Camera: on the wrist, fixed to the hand. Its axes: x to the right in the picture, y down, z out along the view.
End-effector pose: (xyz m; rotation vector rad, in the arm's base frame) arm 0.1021 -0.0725 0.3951 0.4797 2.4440 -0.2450
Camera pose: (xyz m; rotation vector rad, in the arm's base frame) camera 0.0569 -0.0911 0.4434 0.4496 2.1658 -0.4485
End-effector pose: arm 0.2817 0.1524 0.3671 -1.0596 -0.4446 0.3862
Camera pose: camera 0.3138 0.0924 0.3766 -0.8782 -0.6693 0.5470
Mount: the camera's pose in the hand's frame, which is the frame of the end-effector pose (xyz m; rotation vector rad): -0.0017 -0.0377 -0.0574 0.1296 -0.2820 -0.0151
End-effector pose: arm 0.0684 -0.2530 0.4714 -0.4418 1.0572 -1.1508
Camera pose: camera -0.0003 -0.2540 0.4734 -0.4938 0.7316 -1.1255
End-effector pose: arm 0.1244 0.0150 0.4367 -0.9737 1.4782 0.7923
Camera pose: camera 0.1336 -0.0522 0.4477 -0.7419 1.2596 0.7783
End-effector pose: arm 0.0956 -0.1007 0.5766 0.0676 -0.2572 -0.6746
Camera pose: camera 0.0861 -0.1303 0.5153 0.0985 -0.5722 -0.6816
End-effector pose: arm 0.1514 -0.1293 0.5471 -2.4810 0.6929 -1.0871
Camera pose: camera 0.1183 -0.1039 0.6017 -2.4628 0.5037 -0.7395
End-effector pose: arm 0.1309 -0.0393 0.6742 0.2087 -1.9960 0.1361
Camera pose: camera 0.1904 -0.0651 0.6968 0.3417 -2.2674 0.2377
